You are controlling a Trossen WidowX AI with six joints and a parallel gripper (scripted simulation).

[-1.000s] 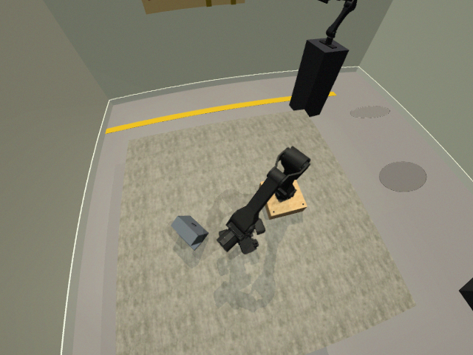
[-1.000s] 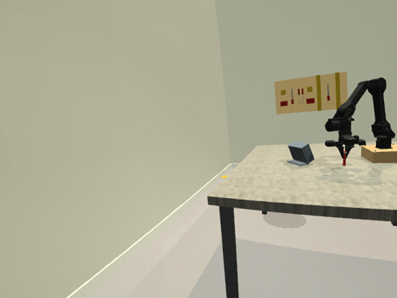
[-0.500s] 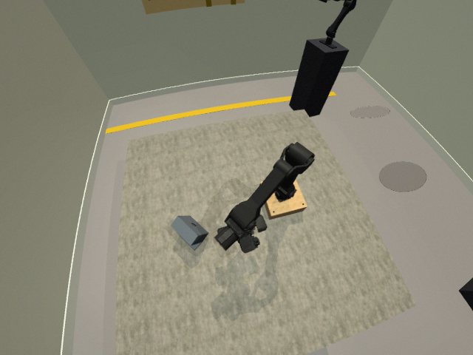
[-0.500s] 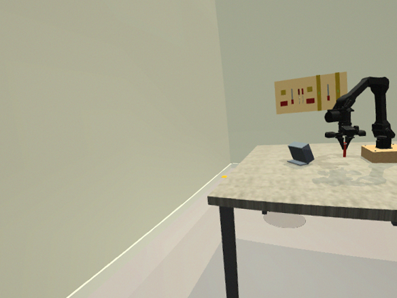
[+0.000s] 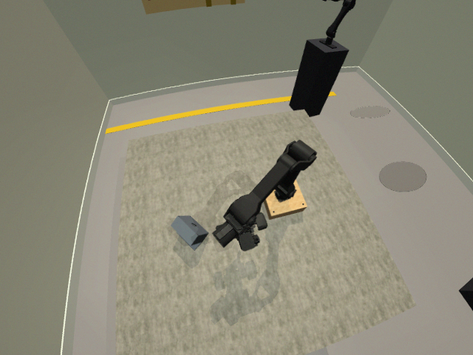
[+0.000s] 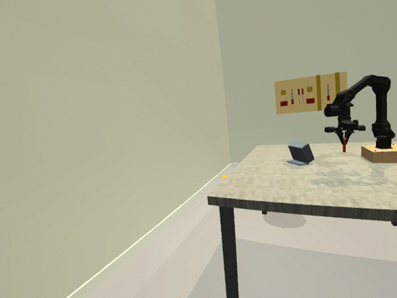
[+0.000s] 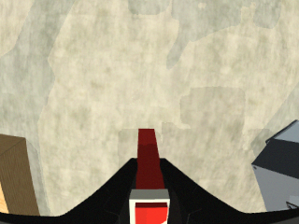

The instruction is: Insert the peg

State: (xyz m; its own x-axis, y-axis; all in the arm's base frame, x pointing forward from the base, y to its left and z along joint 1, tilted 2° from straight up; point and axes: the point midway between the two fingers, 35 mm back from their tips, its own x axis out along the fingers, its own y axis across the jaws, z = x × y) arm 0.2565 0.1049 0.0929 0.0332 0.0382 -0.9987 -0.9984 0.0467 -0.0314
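My gripper tip is now 210 mm short of the grey sloped panel, 100 mm to the left of it and 50 mm above it. Also, from my gripper tip: red peg (20 mm above).
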